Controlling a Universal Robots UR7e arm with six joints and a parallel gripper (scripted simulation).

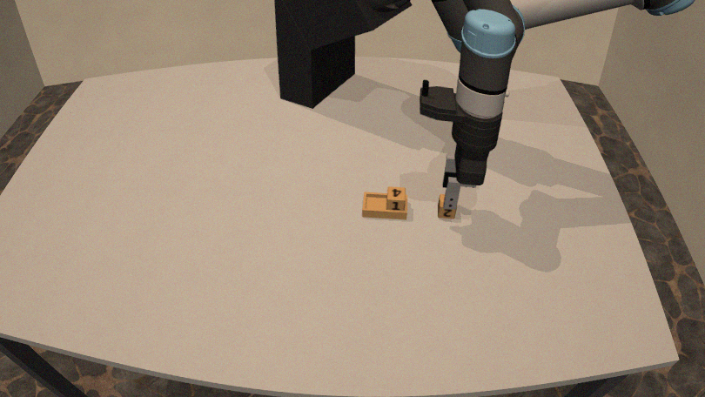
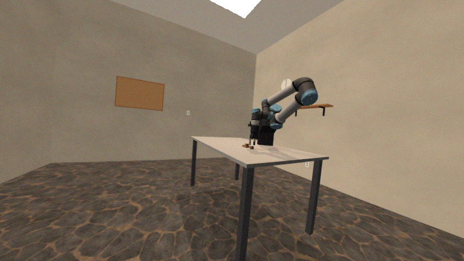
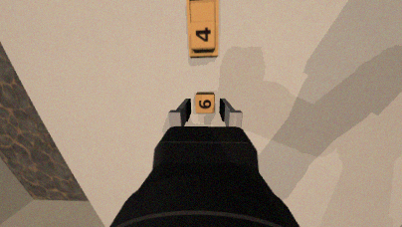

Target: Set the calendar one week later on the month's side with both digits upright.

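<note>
My hand is 40 mm above the cube. Round my hand: orange tray: 100 mm to the right, 50 mm below, 30 mm ahead.
</note>
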